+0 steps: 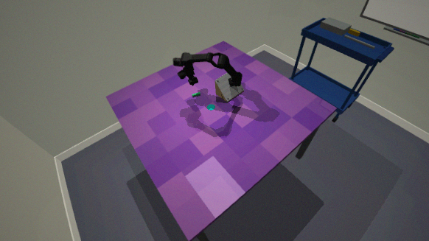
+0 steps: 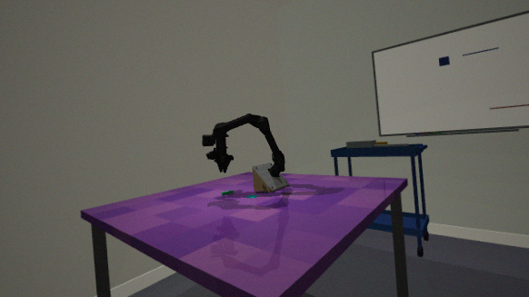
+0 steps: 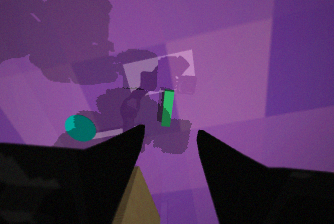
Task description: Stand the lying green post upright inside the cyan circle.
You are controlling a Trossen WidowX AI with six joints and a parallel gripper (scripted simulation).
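My gripper tip is 120 mm above the green post and 20 mm past it. Also, from my gripper tip: cyan circle (180 mm to the left, 130 mm below, 50 mm behind).
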